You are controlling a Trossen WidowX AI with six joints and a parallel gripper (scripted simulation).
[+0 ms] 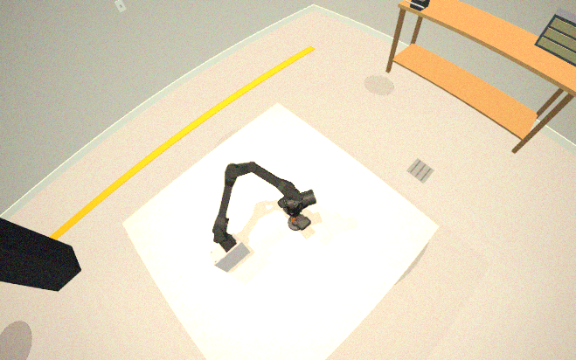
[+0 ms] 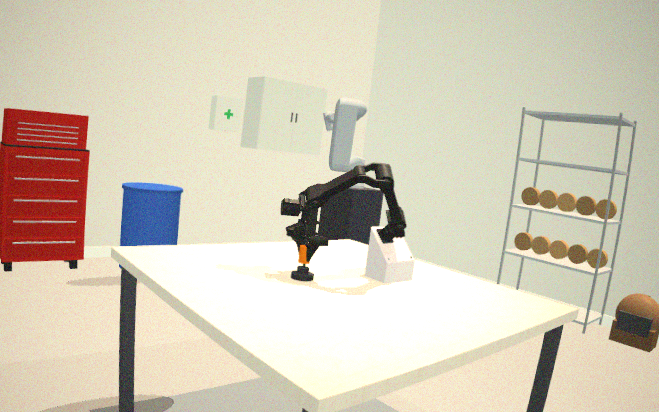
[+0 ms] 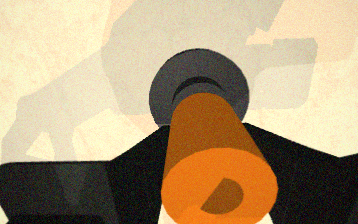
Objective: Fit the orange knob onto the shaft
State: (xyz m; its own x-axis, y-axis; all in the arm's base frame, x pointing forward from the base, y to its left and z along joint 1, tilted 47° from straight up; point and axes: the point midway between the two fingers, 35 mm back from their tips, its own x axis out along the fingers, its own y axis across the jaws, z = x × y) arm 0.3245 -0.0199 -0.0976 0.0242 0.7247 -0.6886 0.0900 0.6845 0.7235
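Now: gripper tip 2 cm below the orange knob. From my gripper tip the other things lie so: dark shaft: 4 cm below.
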